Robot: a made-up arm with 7 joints.
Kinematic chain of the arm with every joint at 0, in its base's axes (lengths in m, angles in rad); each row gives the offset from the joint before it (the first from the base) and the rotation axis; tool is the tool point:
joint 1: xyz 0 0 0.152 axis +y
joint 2: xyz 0 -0.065 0.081 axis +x
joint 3: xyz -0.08 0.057 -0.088 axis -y
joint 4: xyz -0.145 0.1 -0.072 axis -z
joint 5: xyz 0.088 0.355 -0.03 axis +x
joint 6: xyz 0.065 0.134 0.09 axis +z
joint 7: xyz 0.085 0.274 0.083 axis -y
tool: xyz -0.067 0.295 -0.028
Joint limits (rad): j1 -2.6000..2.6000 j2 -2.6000..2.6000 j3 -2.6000..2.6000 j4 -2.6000..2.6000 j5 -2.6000..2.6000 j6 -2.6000..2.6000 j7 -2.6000..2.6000
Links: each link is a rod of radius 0.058 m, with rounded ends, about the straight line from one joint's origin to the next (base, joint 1, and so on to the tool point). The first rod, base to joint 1, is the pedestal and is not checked.
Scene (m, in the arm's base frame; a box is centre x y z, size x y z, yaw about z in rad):
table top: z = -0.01
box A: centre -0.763 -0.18 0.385 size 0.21 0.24 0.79 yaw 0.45
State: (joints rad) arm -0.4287 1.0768 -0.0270 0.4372 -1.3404 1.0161 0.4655
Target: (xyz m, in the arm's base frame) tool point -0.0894 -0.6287 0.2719
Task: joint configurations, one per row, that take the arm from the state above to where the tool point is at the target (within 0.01 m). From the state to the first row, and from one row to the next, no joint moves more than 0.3 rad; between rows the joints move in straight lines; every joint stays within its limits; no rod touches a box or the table.
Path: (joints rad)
1: -0.2502 1.2843 -0.2397 0.1693 -1.3303 0.8887 0.5214
2: -0.0716 1.4918 -0.4524 -0.0986 -1.3202 0.7613 0.5774
3: 0.1069 1.6993 -0.6651 -0.3666 -1.3101 0.6339 0.6333
4: 0.2854 1.9067 -0.8778 -0.6345 -1.3000 0.5065 0.6893
5: 0.4640 2.1142 -1.0905 -0.9024 -1.2898 0.3791 0.7452
6: 0.6425 2.3217 -1.3032 -1.1703 -1.2797 0.2517 0.8012
7: 0.8210 2.5292 -1.5160 -1.4382 -1.2696 0.1243 0.8571
8: 0.6359 2.3565 -1.6598 -1.2258 -1.5357 0.3398 0.8176
9: 0.4508 2.1838 -1.8036 -1.0133 -1.8018 0.5553 0.7781
10: 0.2657 2.0111 -1.9475 -0.8008 -2.0678 0.7708 0.7386
11: 0.0806 1.8384 -2.0913 -0.5884 -2.3339 0.9863 0.6990
12: -0.1046 1.6657 -2.2352 -0.3759 -2.6000 1.2017 0.6595

